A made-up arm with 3 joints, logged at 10 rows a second.
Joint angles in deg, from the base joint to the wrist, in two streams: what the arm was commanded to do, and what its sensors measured. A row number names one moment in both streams.
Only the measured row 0 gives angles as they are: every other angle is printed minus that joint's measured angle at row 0.
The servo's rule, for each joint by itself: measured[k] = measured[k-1] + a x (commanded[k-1-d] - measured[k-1]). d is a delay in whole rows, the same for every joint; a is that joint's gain. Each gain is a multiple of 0.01, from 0.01 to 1. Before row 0 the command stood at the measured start. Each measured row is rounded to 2 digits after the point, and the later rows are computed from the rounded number. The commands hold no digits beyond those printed.
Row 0, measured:
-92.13 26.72 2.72
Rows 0 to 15, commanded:
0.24 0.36 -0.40
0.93 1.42 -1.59
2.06 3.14 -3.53
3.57 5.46 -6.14
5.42 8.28 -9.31
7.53 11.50 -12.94
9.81 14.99 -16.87
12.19 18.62 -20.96
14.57 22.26 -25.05
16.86 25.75 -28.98
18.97 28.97 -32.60
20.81 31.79 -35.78
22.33 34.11 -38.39
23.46 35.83 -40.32
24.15 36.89 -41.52
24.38 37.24 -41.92
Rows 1 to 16, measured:
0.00 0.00 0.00
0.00 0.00 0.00
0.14 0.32 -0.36
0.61 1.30 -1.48
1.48 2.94 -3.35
2.73 5.18 -5.89
4.34 7.94 -9.00
6.25 11.11 -12.59
8.39 14.56 -16.48
10.67 18.17 -20.56
13.01 21.81 -24.65
15.32 25.32 -28.59
17.51 28.57 -32.24
19.49 31.44 -35.46
21.19 33.82 -38.13
22.55 35.61 -40.12
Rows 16 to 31, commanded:
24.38 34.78 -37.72
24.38 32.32 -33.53
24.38 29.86 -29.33
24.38 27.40 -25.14
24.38 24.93 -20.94
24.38 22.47 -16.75
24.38 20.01 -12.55
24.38 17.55 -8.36
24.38 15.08 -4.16
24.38 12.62 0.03
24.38 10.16 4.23
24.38 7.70 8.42
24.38 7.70 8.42
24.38 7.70 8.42
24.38 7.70 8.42
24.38 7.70 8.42
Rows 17 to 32, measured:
23.51 36.75 -41.39
24.03 37.19 -41.87
24.24 35.05 -38.09
24.32 32.62 -33.94
24.36 30.16 -29.74
24.37 27.70 -25.55
24.38 25.23 -21.35
24.38 22.77 -17.16
24.38 20.31 -12.96
24.38 17.85 -8.77
24.38 15.38 -4.57
24.38 12.92 -0.38
24.38 10.46 3.82
24.38 8.00 8.01
24.38 7.73 8.38
24.38 7.70 8.42

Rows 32 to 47, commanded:
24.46 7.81 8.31
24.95 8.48 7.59
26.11 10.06 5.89
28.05 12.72 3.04
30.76 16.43 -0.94
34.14 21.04 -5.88
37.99 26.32 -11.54
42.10 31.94 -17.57
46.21 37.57 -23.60
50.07 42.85 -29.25
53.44 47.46 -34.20
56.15 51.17 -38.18
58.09 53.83 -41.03
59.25 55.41 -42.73
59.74 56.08 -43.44
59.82 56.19 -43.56
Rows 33 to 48, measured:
24.38 7.70 8.42
24.38 7.70 8.42
24.43 7.80 8.32
24.74 8.41 7.66
25.56 9.88 6.05
27.05 12.41 3.31
29.28 15.99 -0.56
32.20 20.48 -5.40
35.67 25.68 -10.99
39.53 31.25 -16.98
43.54 36.87 -23.00
47.46 42.19 -28.69
51.05 46.88 -33.70
54.11 50.70 -37.78
56.50 53.49 -40.74
58.15 55.20 -42.55

